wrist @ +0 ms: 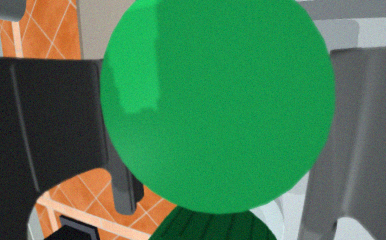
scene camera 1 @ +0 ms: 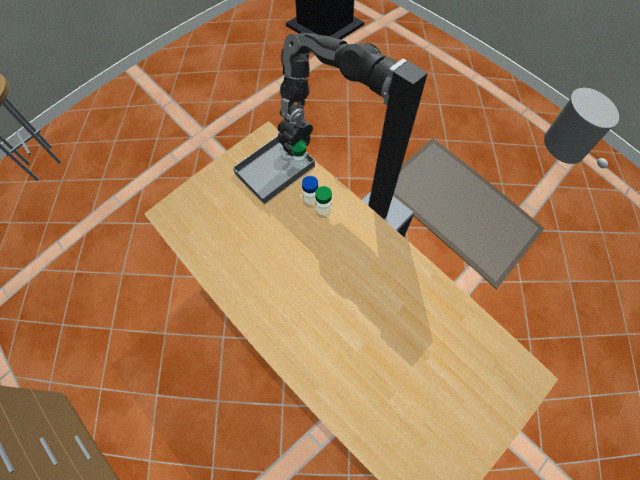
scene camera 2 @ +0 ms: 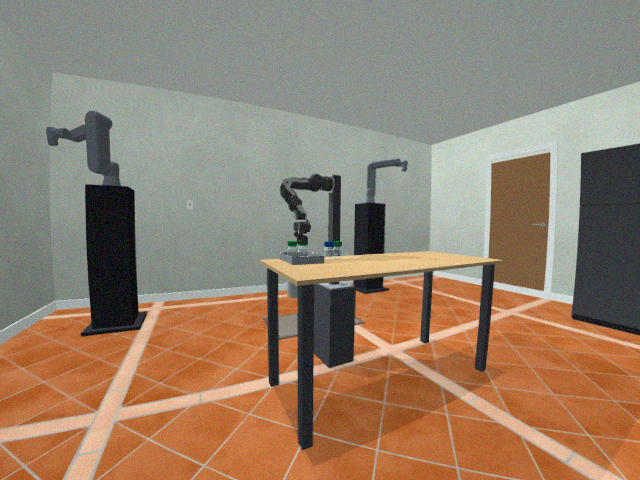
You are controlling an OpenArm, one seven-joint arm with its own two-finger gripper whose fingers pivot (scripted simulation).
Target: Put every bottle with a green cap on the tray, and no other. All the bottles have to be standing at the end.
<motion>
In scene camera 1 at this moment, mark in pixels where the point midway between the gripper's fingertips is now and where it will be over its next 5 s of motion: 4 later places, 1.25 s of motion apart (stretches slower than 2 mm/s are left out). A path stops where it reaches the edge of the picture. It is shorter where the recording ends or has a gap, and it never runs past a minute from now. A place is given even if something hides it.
My gripper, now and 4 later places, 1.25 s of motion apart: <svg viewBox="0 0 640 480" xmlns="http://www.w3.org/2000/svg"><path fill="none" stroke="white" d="M295 146L295 143L293 132L290 150L320 170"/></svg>
</motion>
